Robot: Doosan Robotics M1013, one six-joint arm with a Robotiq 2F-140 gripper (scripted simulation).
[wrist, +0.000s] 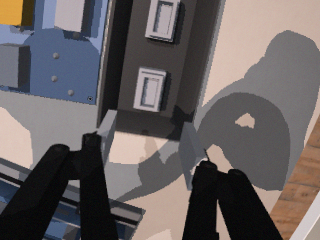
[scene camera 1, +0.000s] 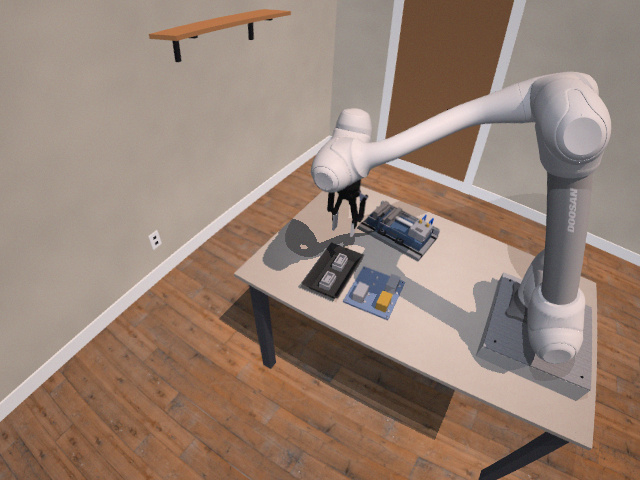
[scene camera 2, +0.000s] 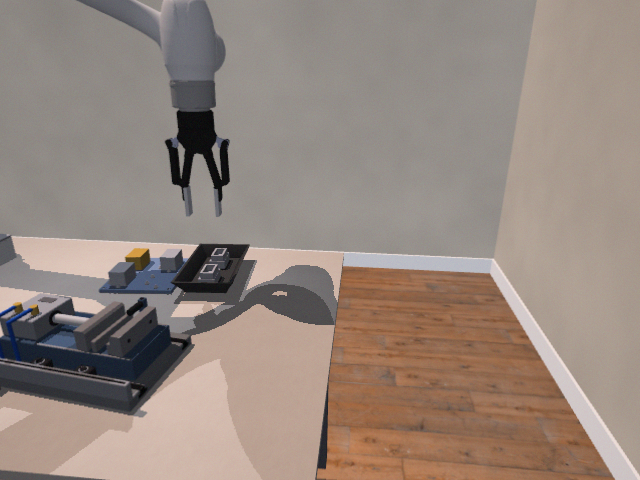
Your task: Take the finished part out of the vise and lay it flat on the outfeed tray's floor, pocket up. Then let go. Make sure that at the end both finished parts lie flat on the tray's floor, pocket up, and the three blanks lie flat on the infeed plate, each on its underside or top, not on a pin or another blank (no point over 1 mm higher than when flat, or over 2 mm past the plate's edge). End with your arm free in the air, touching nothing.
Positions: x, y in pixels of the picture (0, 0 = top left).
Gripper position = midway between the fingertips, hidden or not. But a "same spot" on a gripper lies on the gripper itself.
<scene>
my gripper: wrist; scene camera 1; scene camera 2 204, 214
same spot on my gripper: [wrist: 36, 200] = [scene camera 1: 359, 208]
</scene>
